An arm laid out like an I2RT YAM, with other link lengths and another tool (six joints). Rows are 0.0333 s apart.
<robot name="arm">
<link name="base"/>
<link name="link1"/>
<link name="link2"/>
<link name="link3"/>
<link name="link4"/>
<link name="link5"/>
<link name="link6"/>
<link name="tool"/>
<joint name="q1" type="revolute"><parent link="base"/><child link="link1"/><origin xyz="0.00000 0.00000 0.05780" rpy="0.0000 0.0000 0.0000"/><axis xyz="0 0 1"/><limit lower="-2.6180" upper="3.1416"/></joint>
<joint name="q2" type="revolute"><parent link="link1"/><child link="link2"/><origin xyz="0.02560 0.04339 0.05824" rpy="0.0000 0.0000 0.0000"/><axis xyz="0 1 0"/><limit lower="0.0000" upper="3.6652"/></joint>
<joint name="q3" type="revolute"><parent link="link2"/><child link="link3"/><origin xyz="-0.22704 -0.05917 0.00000" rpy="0.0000 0.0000 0.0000"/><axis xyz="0 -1 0"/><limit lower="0.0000" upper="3.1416"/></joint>
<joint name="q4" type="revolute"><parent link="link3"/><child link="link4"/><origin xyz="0.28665 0.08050 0.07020" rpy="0.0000 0.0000 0.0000"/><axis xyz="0 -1 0"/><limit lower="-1.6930" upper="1.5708"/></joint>
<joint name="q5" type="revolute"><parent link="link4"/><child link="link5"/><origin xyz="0.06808 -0.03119 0.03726" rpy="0.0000 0.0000 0.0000"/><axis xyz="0 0 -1"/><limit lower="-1.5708" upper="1.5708"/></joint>
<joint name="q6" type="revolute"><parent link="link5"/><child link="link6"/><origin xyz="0.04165 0.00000 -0.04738" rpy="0.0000 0.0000 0.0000"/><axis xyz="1 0 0"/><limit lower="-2.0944" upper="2.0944"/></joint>
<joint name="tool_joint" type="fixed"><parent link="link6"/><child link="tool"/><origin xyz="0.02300 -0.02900 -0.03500" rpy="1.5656 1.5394 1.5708"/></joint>
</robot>
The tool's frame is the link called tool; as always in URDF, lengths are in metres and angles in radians.
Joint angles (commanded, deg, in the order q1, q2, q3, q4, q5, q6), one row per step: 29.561, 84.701, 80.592, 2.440, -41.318, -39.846; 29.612, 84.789, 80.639, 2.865, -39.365, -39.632; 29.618, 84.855, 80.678, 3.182, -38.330, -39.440; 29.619, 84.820, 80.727, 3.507, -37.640, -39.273; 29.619, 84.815, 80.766, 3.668, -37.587, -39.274; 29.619, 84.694, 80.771, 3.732, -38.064, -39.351; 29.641, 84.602, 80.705, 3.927, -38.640, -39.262; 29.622, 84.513, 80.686, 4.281, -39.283, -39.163; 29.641, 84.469, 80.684, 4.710, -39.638, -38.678; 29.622, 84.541, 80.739, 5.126, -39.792, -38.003; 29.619, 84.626, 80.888, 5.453, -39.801, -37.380; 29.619, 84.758, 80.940, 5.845, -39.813, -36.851; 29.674, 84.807, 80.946, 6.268, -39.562, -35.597; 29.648, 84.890, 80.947, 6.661, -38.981, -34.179; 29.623, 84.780, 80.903, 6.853, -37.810, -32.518; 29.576, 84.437, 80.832, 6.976, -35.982, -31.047; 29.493, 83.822, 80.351, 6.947, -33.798, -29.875; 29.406, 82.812, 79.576, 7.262, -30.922, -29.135
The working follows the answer.
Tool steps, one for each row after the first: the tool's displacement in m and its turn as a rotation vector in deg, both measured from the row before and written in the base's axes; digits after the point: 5 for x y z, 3 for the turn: 0.00175, -0.00159, 0.00063, 0.219, -0.158, -1.906; 0.00108, -0.00094, 0.00047, 0.196, -0.084, -1.032; 0.00043, -0.00081, 0.00133, 0.257, -0.206, -0.691; 0.00005, -0.00005, 0.00075, 0.101, -0.179, -0.053; -0.00080, 0.00029, 0.00114, 0.066, -0.235, 0.477; -0.00082, 0.00065, 0.00059, 0.143, -0.109, 0.598; -0.00066, 0.00048, 0.00133, 0.243, -0.278, 0.624; -0.00049, 0.00052, 0.00102, 0.402, 0.042, 0.378; 0.00023, 0.00030, 0.00044, 0.433, 0.283, 0.145; 0.00025, 0.00023, 0.00087, 0.412, 0.243, 0.019; 0.00050, 0.00039, 0.00003, 0.340, 0.224, 0.025; 0.00005, 0.00034, -0.00020, 0.638, 0.848, -0.158; 0.00075, -0.00044, -0.00068, 0.685, 1.065, -0.557; 0.00034, -0.00151, -0.00031, 0.798, 1.344, -1.130; -0.00003, -0.00294, 0.00115, 0.868, 1.055, -1.807; -0.00055, -0.00414, -0.00018, 0.670, 1.029, -2.206; -0.00144, -0.00583, 0.00158, 0.783, 0.265, -2.916
Tool pose at each row, in the base's axes (x y z in m, rotation vector in deg; rounded; the steps above come from the unrounded poses): 0.36266, 0.25472, 0.36893, -74.902, 54.351, 26.532; 0.36441, 0.25313, 0.36956, -73.714, 55.310, 25.045; 0.36548, 0.25219, 0.37003, -72.996, 55.799, 24.275; 0.36592, 0.25139, 0.37136, -72.416, 55.957, 23.714; 0.36597, 0.25133, 0.37211, -72.315, 55.806, 23.598; 0.36517, 0.25162, 0.37325, -72.531, 55.301, 23.842; 0.36435, 0.25227, 0.37384, -72.728, 54.806, 24.297; 0.36369, 0.25275, 0.37517, -72.864, 54.119, 24.702; 0.36320, 0.25326, 0.37619, -72.692, 53.798, 25.195; 0.36343, 0.25357, 0.37663, -72.342, 53.809, 25.680; 0.36369, 0.25379, 0.37750, -71.949, 53.868, 26.030; 0.36419, 0.25418, 0.37753, -71.627, 53.929, 26.341; 0.36424, 0.25452, 0.37733, -70.857, 54.525, 27.046; 0.36499, 0.25408, 0.37666, -69.800, 55.514, 27.597; 0.36533, 0.25257, 0.37635, -68.286, 57.019, 27.923; 0.36530, 0.24963, 0.37750, -66.365, 58.610, 27.553; 0.36475, 0.24549, 0.37732, -64.384, 60.438, 26.754; 0.36330, 0.23966, 0.37890, -61.978, 61.899, 24.977

